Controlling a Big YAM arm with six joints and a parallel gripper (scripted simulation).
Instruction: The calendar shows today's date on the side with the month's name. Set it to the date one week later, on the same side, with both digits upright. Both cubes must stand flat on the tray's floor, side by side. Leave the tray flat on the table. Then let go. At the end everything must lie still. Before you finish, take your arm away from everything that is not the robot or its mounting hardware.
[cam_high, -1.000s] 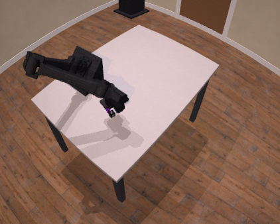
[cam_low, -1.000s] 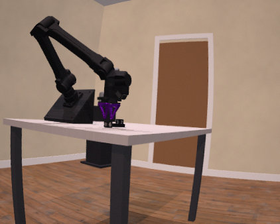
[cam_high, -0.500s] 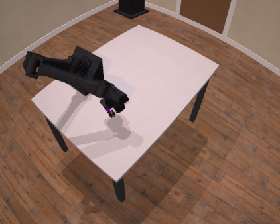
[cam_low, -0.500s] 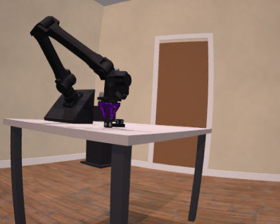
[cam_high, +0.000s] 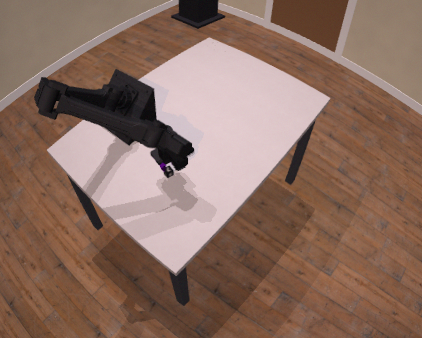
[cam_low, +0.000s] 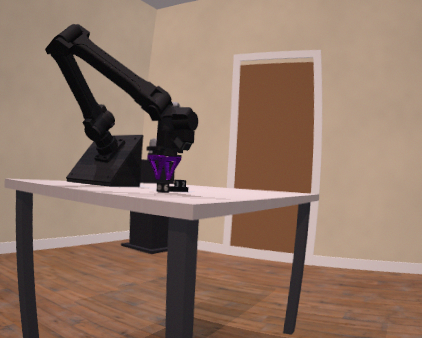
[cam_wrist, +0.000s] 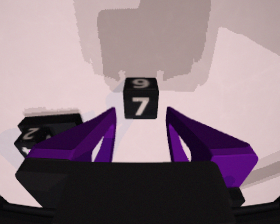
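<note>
Right now the black date cube is 3 cm below my hand. Round my hand: black tray (11 cm to the left, 4 cm below, 3 cm behind).
</note>
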